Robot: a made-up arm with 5 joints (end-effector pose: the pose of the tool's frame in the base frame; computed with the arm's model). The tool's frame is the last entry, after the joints.
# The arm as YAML. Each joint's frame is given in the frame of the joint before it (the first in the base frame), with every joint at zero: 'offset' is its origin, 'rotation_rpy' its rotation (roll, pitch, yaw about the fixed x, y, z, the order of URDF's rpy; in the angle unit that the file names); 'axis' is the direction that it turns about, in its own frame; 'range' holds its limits. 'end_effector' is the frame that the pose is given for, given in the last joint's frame.
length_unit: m
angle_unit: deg
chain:
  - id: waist
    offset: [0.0, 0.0, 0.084]
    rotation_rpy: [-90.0, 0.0, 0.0]
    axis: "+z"
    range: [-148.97, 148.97]
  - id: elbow
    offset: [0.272, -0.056, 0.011]
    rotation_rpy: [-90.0, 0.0, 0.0]
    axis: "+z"
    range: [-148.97, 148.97]
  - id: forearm
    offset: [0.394, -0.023, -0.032]
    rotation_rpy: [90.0, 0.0, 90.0]
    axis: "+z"
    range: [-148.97, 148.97]
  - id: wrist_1
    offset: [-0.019, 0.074, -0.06]
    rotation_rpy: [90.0, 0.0, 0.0]
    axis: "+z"
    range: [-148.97, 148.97]
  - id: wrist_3
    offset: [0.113, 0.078, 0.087]
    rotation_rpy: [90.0, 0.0, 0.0]
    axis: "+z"
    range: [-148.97, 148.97]
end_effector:
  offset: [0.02, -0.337, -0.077]
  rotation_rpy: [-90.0, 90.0, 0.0]
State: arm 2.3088 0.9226 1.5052 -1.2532 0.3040
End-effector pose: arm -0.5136 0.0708 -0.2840 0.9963 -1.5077 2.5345
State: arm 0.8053 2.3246 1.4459 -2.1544 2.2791
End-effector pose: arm 0.2515 0.1913 0.1166 1.4920 1.7842 -1.5518
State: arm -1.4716 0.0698 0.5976 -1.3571 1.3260
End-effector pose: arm 0.0992 -0.1207 0.2699 0.1370 -0.1894 -0.9556
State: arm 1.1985 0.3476 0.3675 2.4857 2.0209
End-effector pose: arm 0.6842 0.1991 -0.5391 -0.3268 -1.1771 1.0487
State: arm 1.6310 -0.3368 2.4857 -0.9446 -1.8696
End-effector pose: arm -0.0254 0.1626 -0.7696 -0.2569 0.3275 2.0955
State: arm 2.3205 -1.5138 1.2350 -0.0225 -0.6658
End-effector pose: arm 0.0686 0.5183 0.0248 -1.5440 -1.6069 0.9985
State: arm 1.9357 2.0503 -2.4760 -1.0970 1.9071
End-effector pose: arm -0.0483 -0.1777 -0.5147 0.2980 0.5784 -1.0518
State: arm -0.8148 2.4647 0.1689 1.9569 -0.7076
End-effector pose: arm 0.2709 -0.2591 0.1631 0.7482 -1.0847 -0.1732
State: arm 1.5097 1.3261 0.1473 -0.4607 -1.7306
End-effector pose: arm 0.1909 -0.5041 -0.4753 0.1101 -0.4554 -1.5859
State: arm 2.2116 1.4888 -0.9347 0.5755 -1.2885
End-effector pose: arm -0.3978 -0.3315 -0.1266 -0.9524 1.9511 -1.3651
